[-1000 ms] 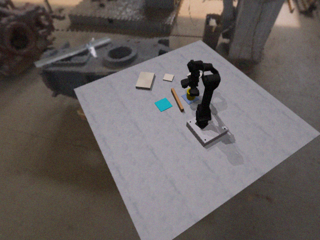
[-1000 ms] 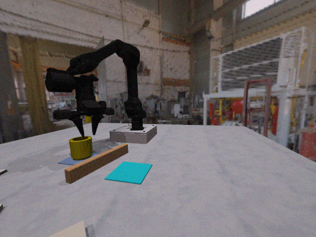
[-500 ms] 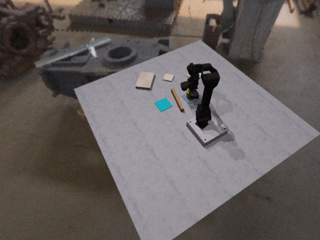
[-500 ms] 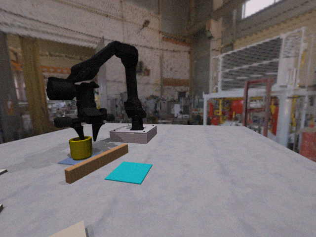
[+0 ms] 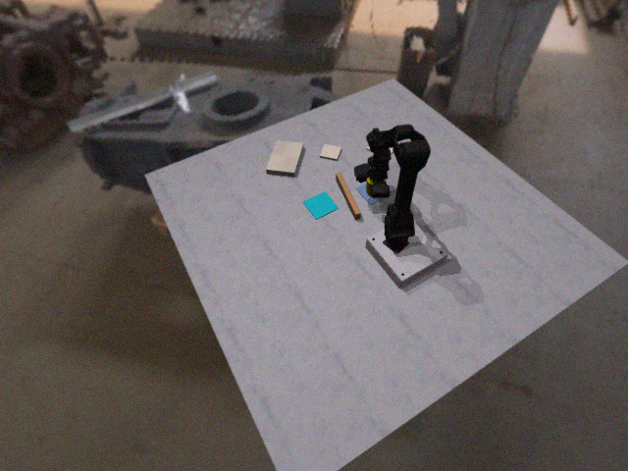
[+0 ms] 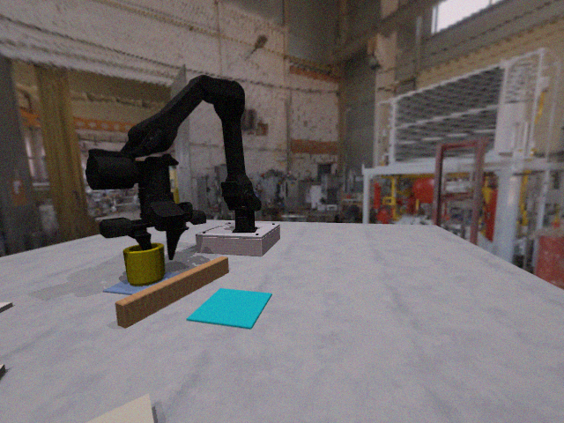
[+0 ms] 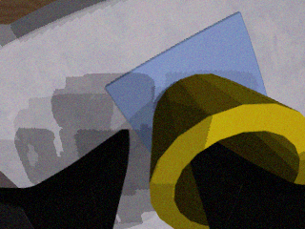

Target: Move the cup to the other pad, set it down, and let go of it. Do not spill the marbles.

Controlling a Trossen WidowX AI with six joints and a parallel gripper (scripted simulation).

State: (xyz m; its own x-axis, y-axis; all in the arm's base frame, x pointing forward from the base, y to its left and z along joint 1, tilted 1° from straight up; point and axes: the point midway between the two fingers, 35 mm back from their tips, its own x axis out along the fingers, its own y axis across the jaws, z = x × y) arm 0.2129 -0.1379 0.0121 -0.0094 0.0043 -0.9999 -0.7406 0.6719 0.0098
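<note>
Now: the teal pad 12 cm ahead of my gripper tip, 18 cm to the left of it and 4 cm below it. The rest, counted from my gripper tip: wooden bar 7 cm ahead, 8 cm to the left, 3 cm below; small beige tile 30 cm ahead, 5 cm to the right, 3 cm below; yellow cup 2 cm ahead, 2 cm to the right.
</note>
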